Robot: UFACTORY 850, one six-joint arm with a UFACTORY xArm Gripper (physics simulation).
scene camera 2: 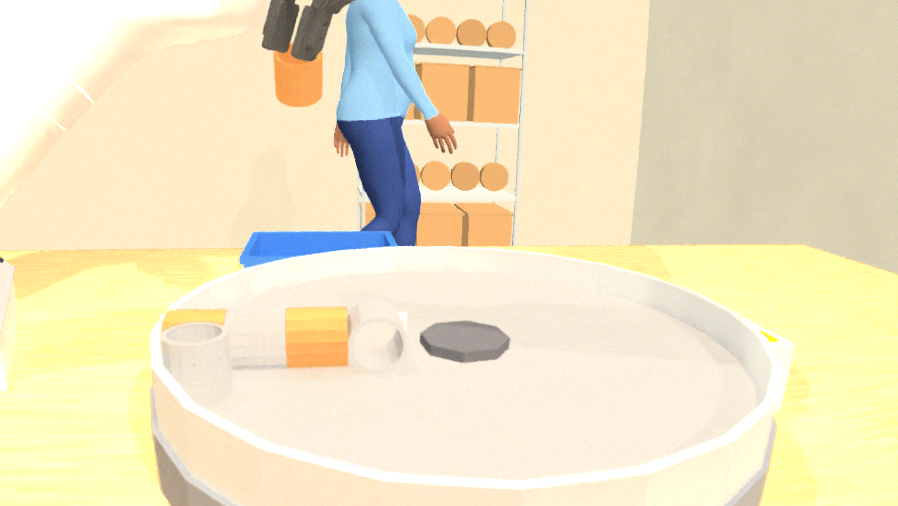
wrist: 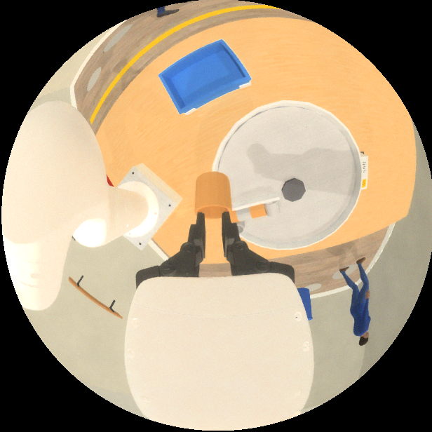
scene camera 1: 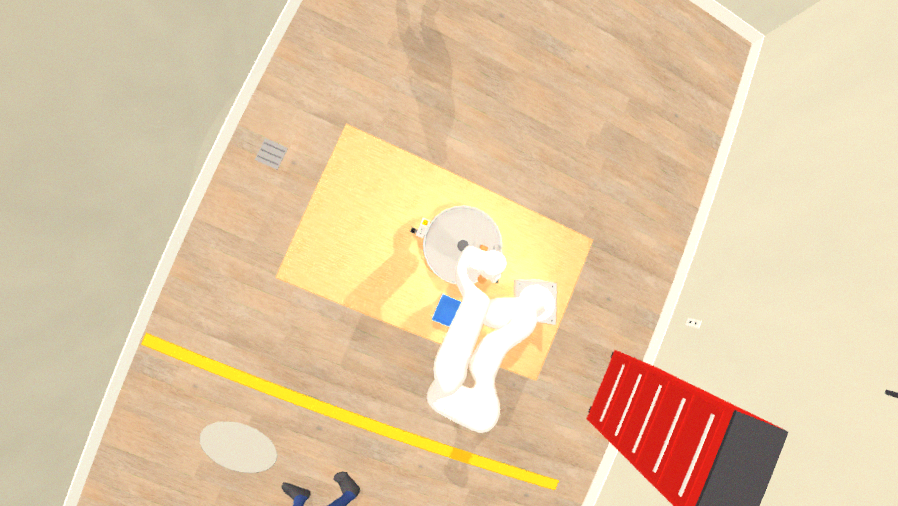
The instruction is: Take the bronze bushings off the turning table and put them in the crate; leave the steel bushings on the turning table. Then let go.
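My gripper [scene camera 2: 291, 51] [wrist: 213, 221] is shut on a bronze bushing [scene camera 2: 298, 81] [wrist: 213, 192], held high in the air. In the wrist view it shows beside the near rim of the turning table [scene camera 1: 446, 232] [scene camera 2: 565, 402] [wrist: 310, 130]. On the turning table lies a bronze bushing [scene camera 2: 316, 336] [wrist: 258, 211]; another bronze bushing [scene camera 2: 194, 316] [wrist: 234, 216] is partly hidden. A steel bushing [scene camera 2: 196, 361] [wrist: 240, 227] stands upright near the rim; another steel bushing [scene camera 2: 377, 336] [wrist: 272, 208] lies on its side. The blue crate [scene camera 1: 446, 310] [scene camera 2: 251, 254] [wrist: 202, 75] shows no bushing inside in the wrist view.
A dark hub [scene camera 1: 462, 245] [scene camera 2: 465, 341] [wrist: 293, 190] sits mid turning table. A thin white bar [wrist: 255, 204] lies along the bushings. A small white box [scene camera 1: 423, 227] [wrist: 364, 172] sits at the rim. The arm's base plate [scene camera 1: 527, 287] [wrist: 170, 205] is near. A person [scene camera 2: 377, 81] stands behind the table.
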